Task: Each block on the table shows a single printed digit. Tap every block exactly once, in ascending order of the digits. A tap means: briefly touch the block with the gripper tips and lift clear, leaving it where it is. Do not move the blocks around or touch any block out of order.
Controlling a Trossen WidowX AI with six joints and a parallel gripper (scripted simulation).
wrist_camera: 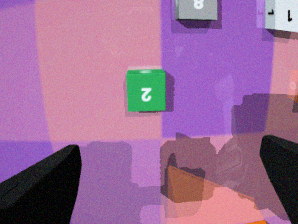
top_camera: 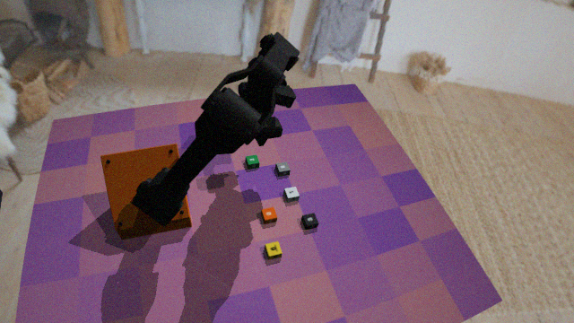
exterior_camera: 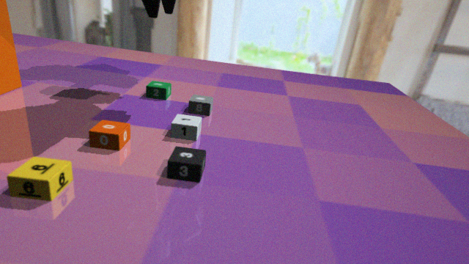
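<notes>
Right now my gripper tip is 30 mm past the orange 0 block, 170 mm to the left of it and 120 mm above it. From my gripper tip the other things lie so: white 1 block: 50 mm ahead, 130 mm to the right, 120 mm below; then grey 8 block: 70 mm ahead, 40 mm to the right, 120 mm below; then green 2 block: 10 mm to the left, 120 mm below.
</notes>
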